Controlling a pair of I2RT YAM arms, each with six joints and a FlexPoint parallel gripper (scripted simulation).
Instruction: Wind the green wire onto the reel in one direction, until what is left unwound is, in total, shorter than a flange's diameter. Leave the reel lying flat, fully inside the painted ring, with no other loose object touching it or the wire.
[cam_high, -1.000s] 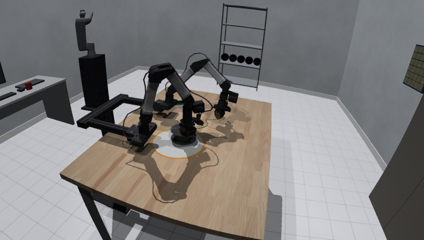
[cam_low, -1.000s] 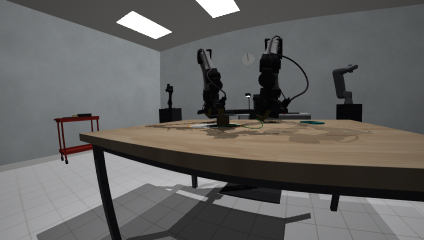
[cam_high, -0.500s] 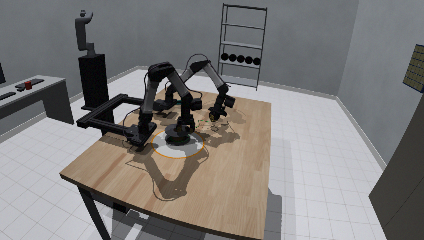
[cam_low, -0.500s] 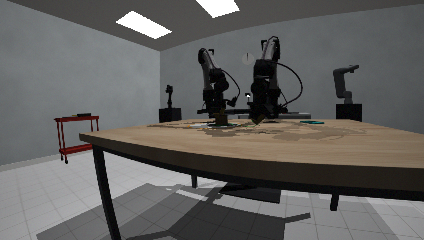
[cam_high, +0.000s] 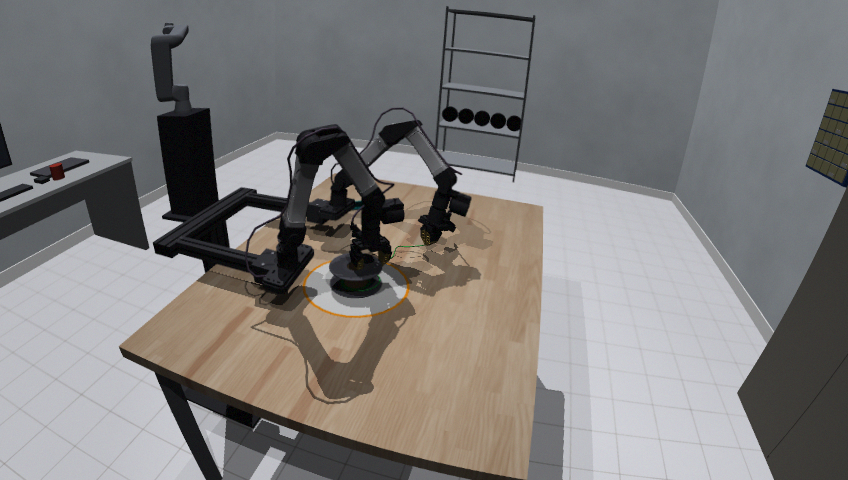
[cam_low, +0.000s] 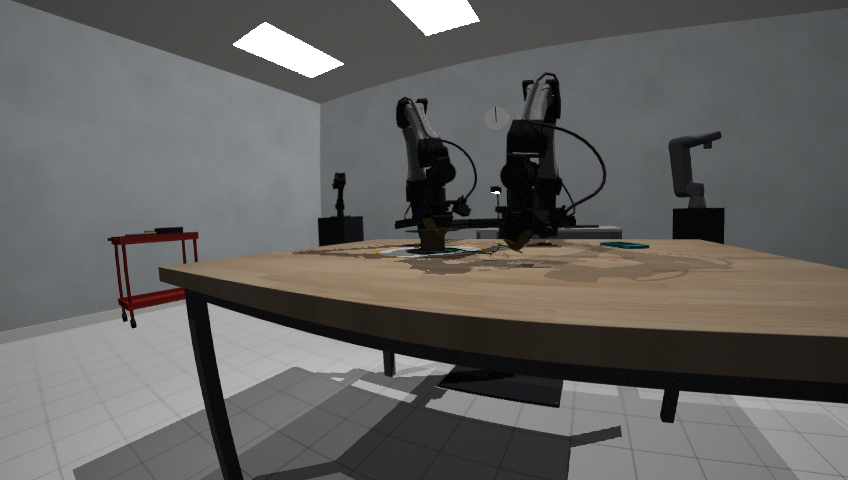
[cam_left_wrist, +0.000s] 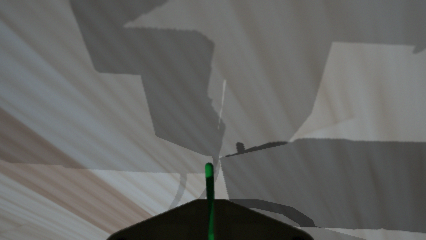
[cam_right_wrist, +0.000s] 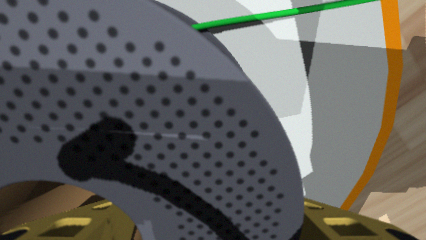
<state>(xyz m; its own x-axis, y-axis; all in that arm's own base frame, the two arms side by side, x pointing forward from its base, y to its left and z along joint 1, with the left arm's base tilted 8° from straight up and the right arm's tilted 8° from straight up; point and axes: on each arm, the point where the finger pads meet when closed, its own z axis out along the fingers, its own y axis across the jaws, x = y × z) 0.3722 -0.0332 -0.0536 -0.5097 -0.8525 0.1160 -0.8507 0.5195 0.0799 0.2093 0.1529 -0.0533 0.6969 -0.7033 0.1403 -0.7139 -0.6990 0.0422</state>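
The dark reel lies 4 cm behind my right hand, 3 cm to the right of it and 2 cm below it. Round my right hand: flat teal object 19 cm behind, 57 cm to the left, 5 cm below; then orange painted ring 4 cm behind, 4 cm to the right, 5 cm below.
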